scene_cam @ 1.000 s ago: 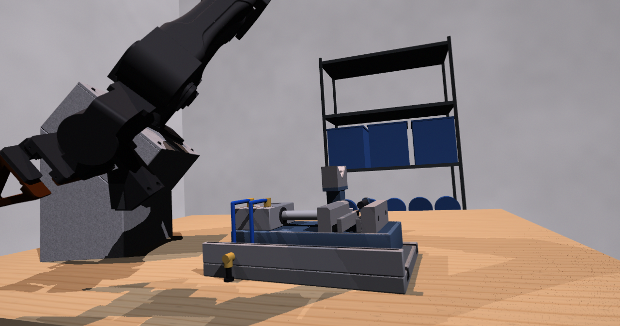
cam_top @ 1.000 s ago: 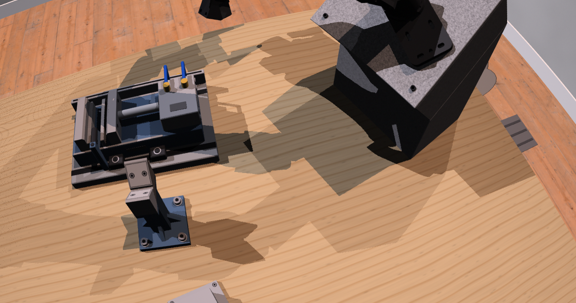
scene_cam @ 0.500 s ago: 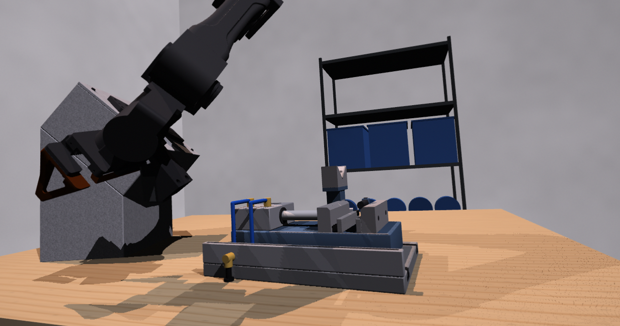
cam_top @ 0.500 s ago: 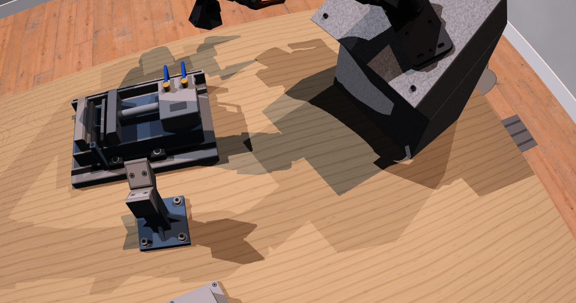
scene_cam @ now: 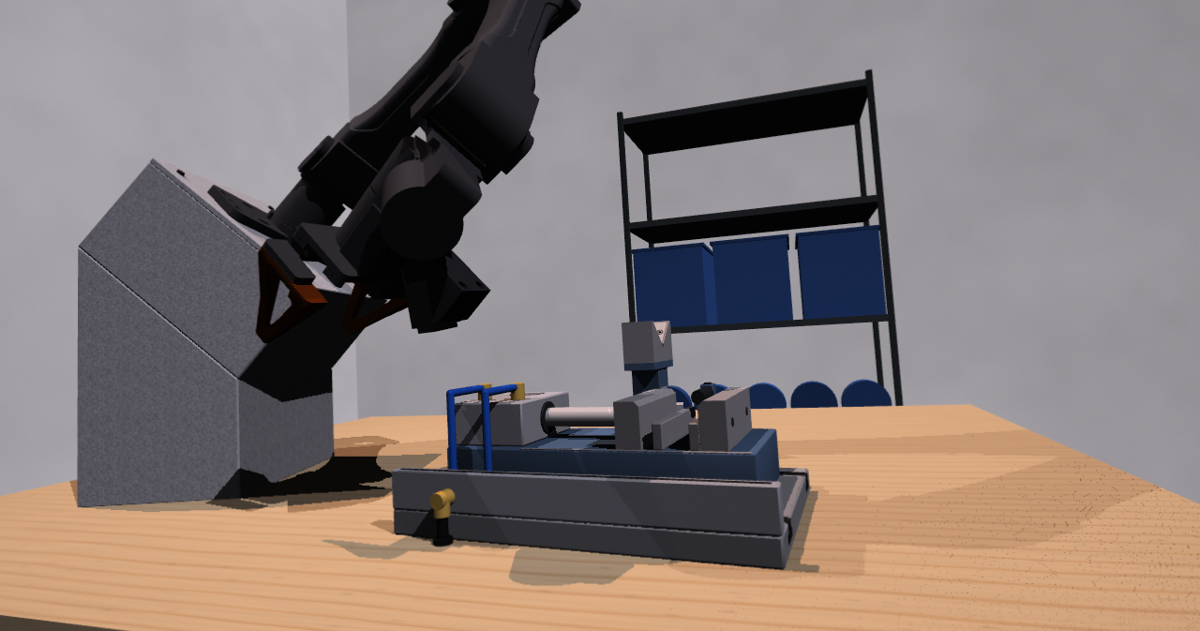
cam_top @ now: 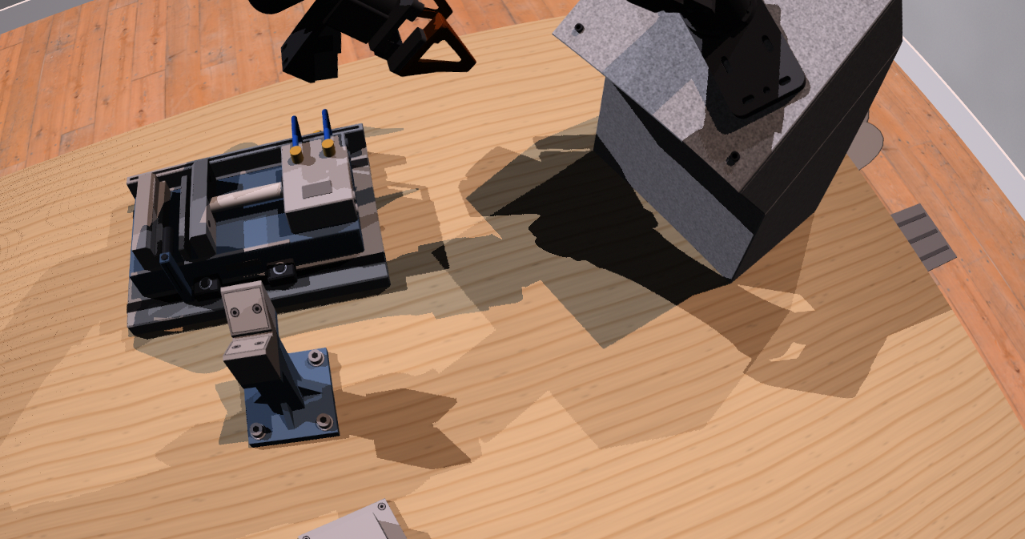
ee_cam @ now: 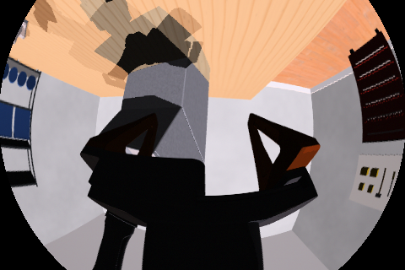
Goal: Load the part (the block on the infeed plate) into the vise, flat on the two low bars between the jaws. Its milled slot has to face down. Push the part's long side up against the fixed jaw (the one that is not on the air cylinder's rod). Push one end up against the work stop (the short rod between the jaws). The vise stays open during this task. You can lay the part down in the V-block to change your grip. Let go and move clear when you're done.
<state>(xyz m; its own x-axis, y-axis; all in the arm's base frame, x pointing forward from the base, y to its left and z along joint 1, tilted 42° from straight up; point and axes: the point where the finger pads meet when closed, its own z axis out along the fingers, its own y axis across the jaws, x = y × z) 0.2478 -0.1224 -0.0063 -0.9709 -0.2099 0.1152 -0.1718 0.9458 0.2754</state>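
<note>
Right now the grey part is 13 cm ahead of my hand, 46 cm to the left of it and 14 cm below it. The rest, counted from my hand: moving jaw (28 cm ahead, 12 cm to the left, 9 cm below); cylinder rod (22 cm ahead, 11 cm to the left, 9 cm below); vise (24 cm ahead, 11 cm to the left, 13 cm below).
</note>
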